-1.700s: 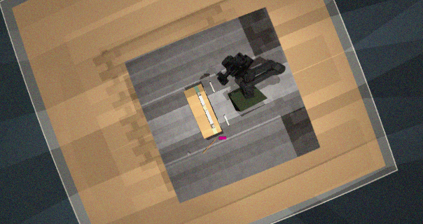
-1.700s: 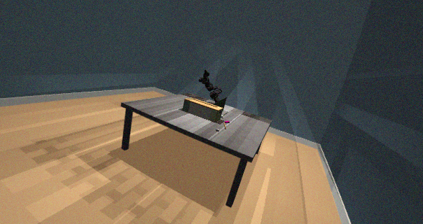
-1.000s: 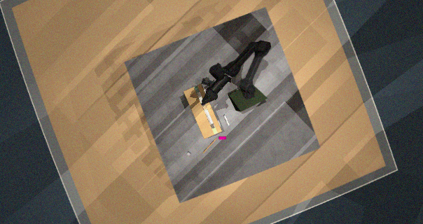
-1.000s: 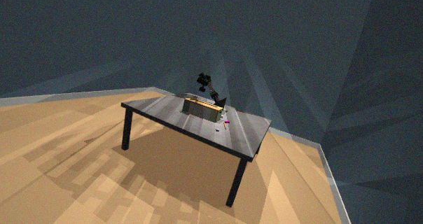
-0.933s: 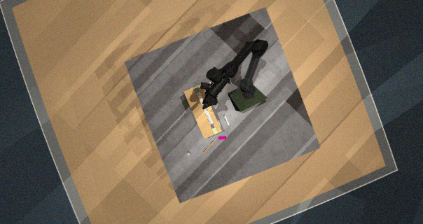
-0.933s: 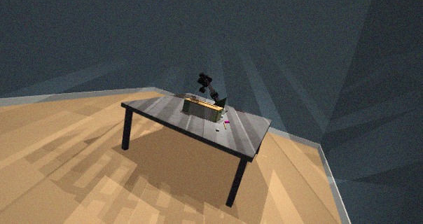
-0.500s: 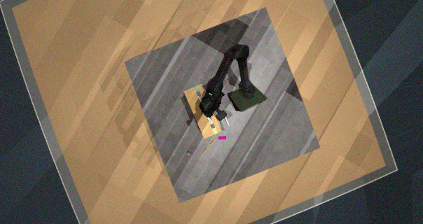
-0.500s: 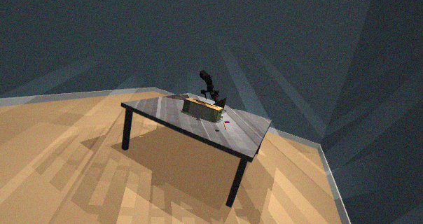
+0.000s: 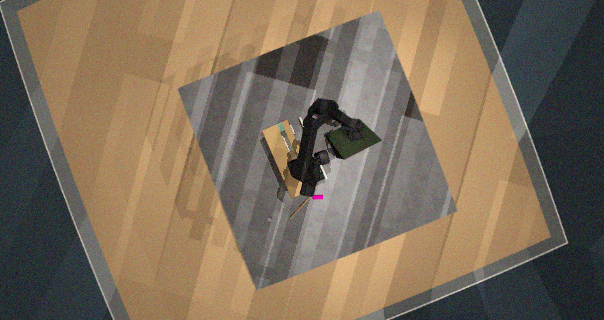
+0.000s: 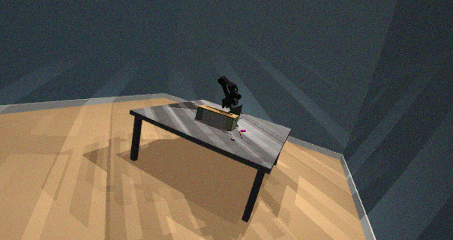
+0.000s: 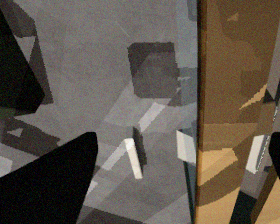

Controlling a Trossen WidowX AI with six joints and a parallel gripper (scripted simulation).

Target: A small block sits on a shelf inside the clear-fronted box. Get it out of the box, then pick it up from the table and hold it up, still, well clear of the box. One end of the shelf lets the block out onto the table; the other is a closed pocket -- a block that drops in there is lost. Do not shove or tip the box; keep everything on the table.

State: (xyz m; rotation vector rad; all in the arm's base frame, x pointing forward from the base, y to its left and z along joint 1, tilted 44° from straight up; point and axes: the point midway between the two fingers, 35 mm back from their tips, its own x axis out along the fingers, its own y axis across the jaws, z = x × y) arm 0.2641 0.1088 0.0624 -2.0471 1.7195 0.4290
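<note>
Right now the long box is 9 cm below my gripper tip, 5 cm ahead of it and 2 cm to the right of it.
</note>
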